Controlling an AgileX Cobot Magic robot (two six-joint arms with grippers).
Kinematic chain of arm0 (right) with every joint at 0, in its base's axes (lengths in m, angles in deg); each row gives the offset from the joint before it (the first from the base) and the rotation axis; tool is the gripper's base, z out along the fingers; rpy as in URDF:
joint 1: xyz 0 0 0.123 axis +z
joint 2: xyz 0 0 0 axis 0.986 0.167 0
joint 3: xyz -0.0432 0.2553 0.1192 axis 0.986 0.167 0
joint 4: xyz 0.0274 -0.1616 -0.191 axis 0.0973 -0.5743 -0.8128
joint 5: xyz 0 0 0 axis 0.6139 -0.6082 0.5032
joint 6: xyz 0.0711 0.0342 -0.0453 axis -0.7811 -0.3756 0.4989
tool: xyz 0 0 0 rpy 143.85 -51.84 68.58
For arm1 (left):
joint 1: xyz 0 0 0.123 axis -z
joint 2: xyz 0 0 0 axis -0.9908 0.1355 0
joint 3: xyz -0.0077 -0.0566 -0.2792 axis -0.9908 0.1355 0
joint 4: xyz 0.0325 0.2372 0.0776 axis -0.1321 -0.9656 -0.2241
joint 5: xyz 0 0 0 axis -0.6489 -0.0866 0.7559
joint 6: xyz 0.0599 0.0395 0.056 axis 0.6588 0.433 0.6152
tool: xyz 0 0 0 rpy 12.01 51.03 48.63
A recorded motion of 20 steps. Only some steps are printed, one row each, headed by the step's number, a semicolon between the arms.
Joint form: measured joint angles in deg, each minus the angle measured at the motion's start. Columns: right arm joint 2, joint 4, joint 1, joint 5, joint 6, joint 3; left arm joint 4, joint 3, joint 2, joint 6, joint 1, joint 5.
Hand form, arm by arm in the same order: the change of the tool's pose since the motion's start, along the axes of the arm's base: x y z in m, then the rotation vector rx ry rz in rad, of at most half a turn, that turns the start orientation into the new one. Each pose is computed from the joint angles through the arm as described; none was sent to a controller.
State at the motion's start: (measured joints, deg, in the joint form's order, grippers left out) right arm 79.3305 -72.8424 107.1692 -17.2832 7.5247 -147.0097; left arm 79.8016 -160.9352 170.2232 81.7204 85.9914 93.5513
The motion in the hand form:
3: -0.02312 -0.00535 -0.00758 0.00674 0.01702 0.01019; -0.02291 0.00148 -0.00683 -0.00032 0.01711 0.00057
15: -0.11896 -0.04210 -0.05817 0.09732 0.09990 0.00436; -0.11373 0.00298 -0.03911 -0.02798 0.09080 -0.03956
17: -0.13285 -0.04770 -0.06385 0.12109 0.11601 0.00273; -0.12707 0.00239 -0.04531 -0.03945 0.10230 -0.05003
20: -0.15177 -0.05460 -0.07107 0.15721 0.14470 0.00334; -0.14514 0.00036 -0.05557 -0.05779 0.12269 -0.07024
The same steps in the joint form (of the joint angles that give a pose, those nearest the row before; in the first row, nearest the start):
3: -5.34 0.14 0.83 -1.97 -1.05 8.15; 0.19 5.86 -4.60 0.16 0.00 -0.27
15: -27.14 3.60 2.26 -9.52 -6.13 39.89; 3.18 26.17 -22.48 1.64 0.04 2.31
17: -30.21 5.07 2.29 -9.65 -6.37 43.27; 4.11 29.07 -25.17 1.95 0.10 2.92
20: -34.31 7.69 2.33 -9.22 -6.35 47.38; 5.50 33.19 -28.78 2.30 0.53 3.81

